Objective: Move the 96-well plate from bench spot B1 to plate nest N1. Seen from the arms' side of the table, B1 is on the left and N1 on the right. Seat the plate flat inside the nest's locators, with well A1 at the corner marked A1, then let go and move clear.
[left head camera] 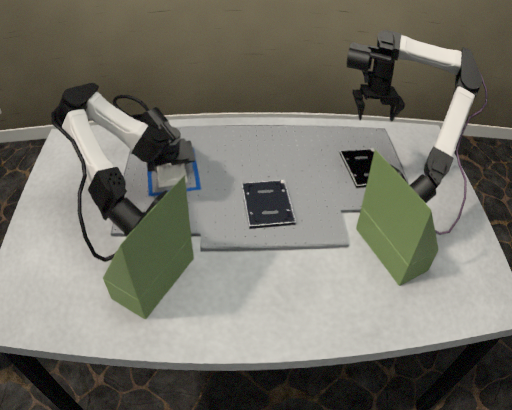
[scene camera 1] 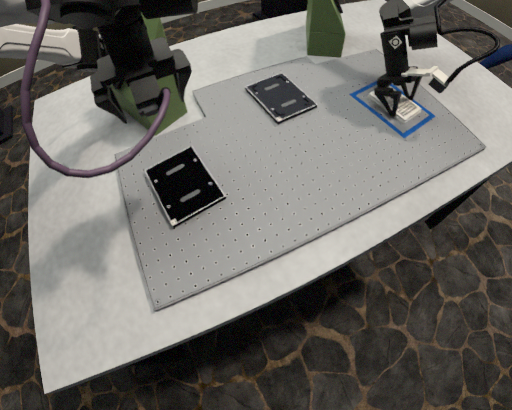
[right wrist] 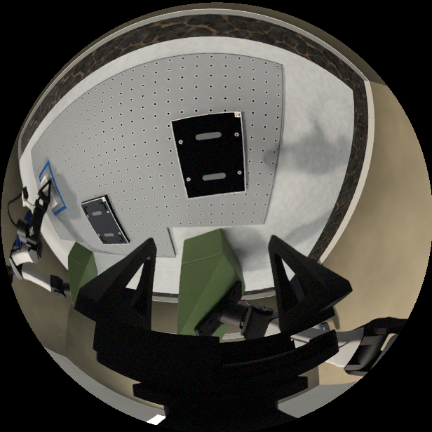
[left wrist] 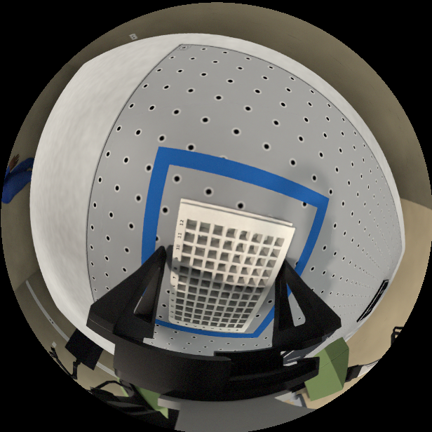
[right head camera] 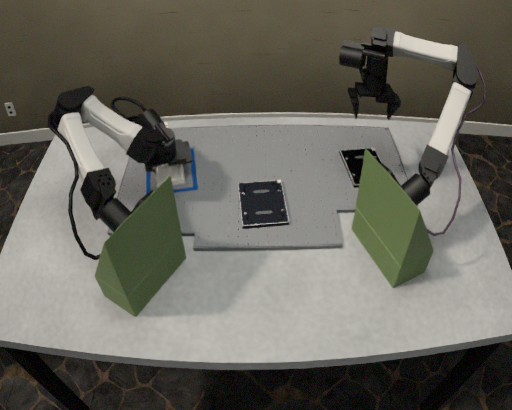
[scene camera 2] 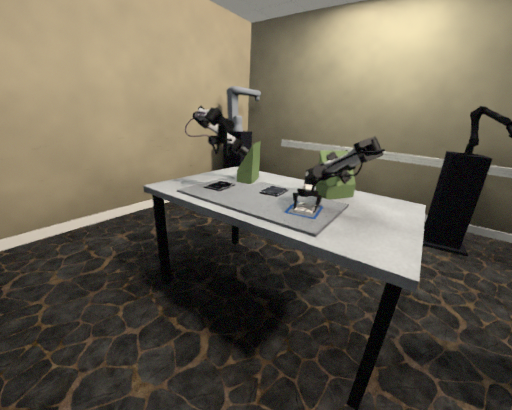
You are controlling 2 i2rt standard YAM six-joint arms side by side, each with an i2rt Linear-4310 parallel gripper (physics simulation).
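Places are measured from the left arm's base along level axes (x back, y left, z down), in metres.
Pixels of known places: left gripper, fingertip midpoint: (left head camera: 169, 165) (scene camera 1: 401, 108) (right head camera: 168, 165) (scene camera 2: 304, 210); right gripper, fingertip midpoint: (left head camera: 375, 120) (right head camera: 372, 118) (scene camera 2: 222, 155).
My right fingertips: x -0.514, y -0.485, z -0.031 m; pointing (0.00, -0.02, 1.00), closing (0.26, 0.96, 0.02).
Ahead of a thing's pixels: the offset from my right fingertips to its top centre. "*": to the spot under its first point. Level surfaces: height alone.
The pale 96-well plate {dx +0.138, dy +0.566, dz +0.184 m} (left head camera: 171, 175) (right head camera: 170, 174) (scene camera 1: 410, 111) (left wrist: 220, 280) lies flat inside the blue outline (left head camera: 196, 175) (scene camera 1: 405, 134) (left wrist: 240, 171) at B1, its column 12 end farthest from the hand in the left wrist view. My left gripper (scene camera 1: 402, 107) (left wrist: 224, 258) is open, low over the plate, with one finger beside each long side; contact is unclear. The black nest N1 {dx -0.018, dy +0.000, dz +0.182 m} (left head camera: 356, 166) (scene camera 1: 182, 185) (right wrist: 212, 157) holds no plate; a small pale label marks one corner. My right gripper (left head camera: 376, 118) (right head camera: 372, 118) (right wrist: 211, 242) is open and empty, high above the table.
A second dark nest {dx +0.209, dy +0.262, dz +0.182 m} (left head camera: 269, 202) (scene camera 1: 281, 96) (right wrist: 102, 220) lies between B1 and N1 on the grey perforated board {dz +0.198 m} (left head camera: 280, 150) (scene camera 1: 280, 200). Two green wedge blocks {* dx +0.552, dy +0.438, dz +0.060 m} (left head camera: 155, 255) {* dx +0.339, dy -0.071, dz +0.043 m} (right head camera: 390, 220) stand beside the arm bases. A purple cable (scene camera 1: 100, 172) hangs from the right arm.
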